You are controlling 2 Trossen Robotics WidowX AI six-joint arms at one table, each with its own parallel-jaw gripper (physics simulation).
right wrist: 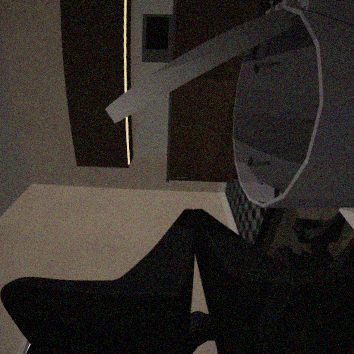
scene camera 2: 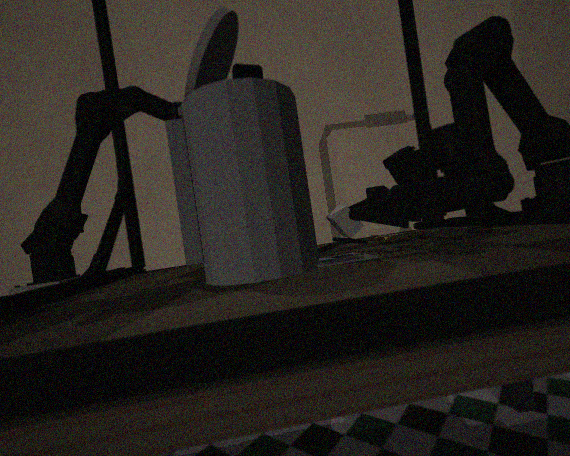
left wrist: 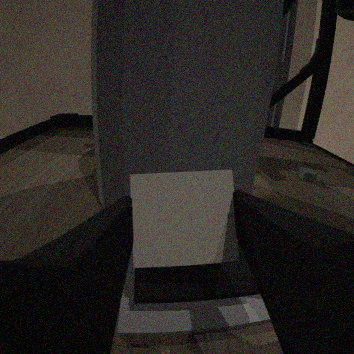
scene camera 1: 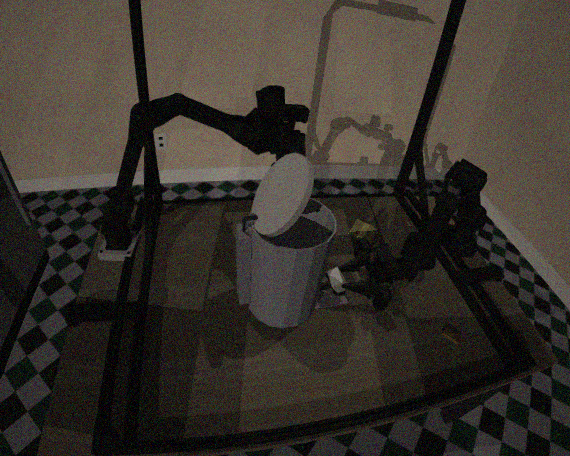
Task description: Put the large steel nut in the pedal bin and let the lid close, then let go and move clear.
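Where they show: left gripper, fingertip midpoint: point(right wrist: 352, 220) point(scene camera 2: 344, 214) point(left wrist: 182, 202) point(scene camera 1: 339, 277); right gripper, fingertip midpoint: point(right wrist: 192, 217); left arm's base, origin of the base link: point(scene camera 2: 560, 194) point(scene camera 1: 461, 235); right arm's base, origin of the base link: point(scene camera 2: 54, 280) point(scene camera 1: 119, 242).
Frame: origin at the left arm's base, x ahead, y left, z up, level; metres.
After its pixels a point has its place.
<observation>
The pedal bin point(scene camera 1: 285, 285) @(x 0.546, y 0.400, z 0.108 m) point(scene camera 2: 245, 185) @(x 0.532, y 0.399, z 0.073 m) point(left wrist: 180, 85) @(x 0.471, y 0.297, z 0.070 m) stands upright, its lid point(scene camera 1: 284, 195) @(x 0.572, y 0.349, z 0.278 m) point(scene camera 2: 215, 50) @(x 0.558, y 0.364, z 0.267 m) point(right wrist: 200, 60) @(x 0.607, y 0.255, z 0.269 m) tilted steeply open. My left gripper point(scene camera 1: 347, 281) @(x 0.424, y 0.279, z 0.021 m) point(scene camera 2: 352, 212) @(x 0.424, y 0.279, z 0.021 m) point(left wrist: 182, 202) @(x 0.424, y 0.279, z 0.021 m) is low at the bin's right side in the scene views, shut on the large steel nut point(scene camera 1: 336, 279) @(x 0.432, y 0.293, z 0.028 m) point(scene camera 2: 345, 221) @(x 0.423, y 0.302, z 0.011 m) point(left wrist: 180, 225) @(x 0.413, y 0.277, z 0.016 m), a pale, flat-sided piece whose hole does not show. The nut is at the dark pedal point(left wrist: 175, 285) @(x 0.409, y 0.275, z -0.019 m); exact contact is unclear. My right gripper point(scene camera 1: 283, 156) point(right wrist: 192, 217) @(x 0.551, y 0.209, z 0.269 m) is shut and empty, behind the raised lid in scene camera 1.
A yellow pad point(scene camera 1: 362, 227) @(x 0.338, y 0.000, z -0.037 m) lies behind the left gripper in scene camera 1. An orange piece point(scene camera 1: 451, 335) @(x 0.114, y 0.366, z -0.040 m) lies at the right. A small grey thing point(left wrist: 307, 174) @(x 0.661, y 0.135, z -0.036 m) shows beyond the bin in the left wrist view. Dark frame posts point(scene camera 1: 142, 100) @(x 0.998, y 0.050, z 0.311 m) point(scene camera 2: 415, 65) @(x 0.187, y -0.217, z 0.425 m) rise around the table.
</observation>
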